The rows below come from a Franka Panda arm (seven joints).
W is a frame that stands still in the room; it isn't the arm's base.
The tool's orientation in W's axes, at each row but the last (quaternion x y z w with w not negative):
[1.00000 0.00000 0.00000 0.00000]
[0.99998 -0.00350 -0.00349 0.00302]
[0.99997 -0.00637 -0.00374 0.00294]
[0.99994 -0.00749 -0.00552 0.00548]
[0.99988 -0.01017 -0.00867 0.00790]
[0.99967 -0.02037 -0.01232 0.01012]
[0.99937 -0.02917 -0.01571 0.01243]
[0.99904 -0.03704 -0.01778 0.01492]
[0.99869 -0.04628 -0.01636 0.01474]
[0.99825 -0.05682 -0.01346 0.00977]
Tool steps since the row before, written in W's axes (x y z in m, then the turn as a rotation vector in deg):
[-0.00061 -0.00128 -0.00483 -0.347 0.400 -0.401]
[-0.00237 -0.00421 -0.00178 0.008 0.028 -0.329]
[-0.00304 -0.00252 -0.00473 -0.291 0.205 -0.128]
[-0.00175 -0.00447 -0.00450 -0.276 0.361 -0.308]
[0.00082 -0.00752 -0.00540 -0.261 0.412 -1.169]
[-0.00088 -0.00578 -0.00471 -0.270 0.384 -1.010]
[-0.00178 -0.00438 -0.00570 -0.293 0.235 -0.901]
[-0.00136 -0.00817 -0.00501 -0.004 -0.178 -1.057]
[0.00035 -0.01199 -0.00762 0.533 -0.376 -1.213]
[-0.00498 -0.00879 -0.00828 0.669 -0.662 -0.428]
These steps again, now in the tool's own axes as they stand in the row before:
[-0.00061 0.00128 0.00483 -0.347 -0.400 0.401]
[-0.00233 0.00422 0.00182 0.010 -0.030 0.329]
[-0.00297 0.00253 0.00477 -0.293 -0.202 0.129]
[-0.00163 0.00445 0.00457 -0.278 -0.360 0.307]
[0.00107 0.00741 0.00550 -0.249 -0.425 1.167]
[-0.00053 0.00571 0.00484 -0.261 -0.394 1.009]
[-0.00134 0.00433 0.00586 -0.279 -0.241 0.904]
[-0.00057 0.00809 0.00529 0.046 0.145 1.061]
[0.00170 0.01167 0.00794 0.603 0.288 1.204]
[-0.00373 0.00912 0.00857 0.751 0.573 0.421]

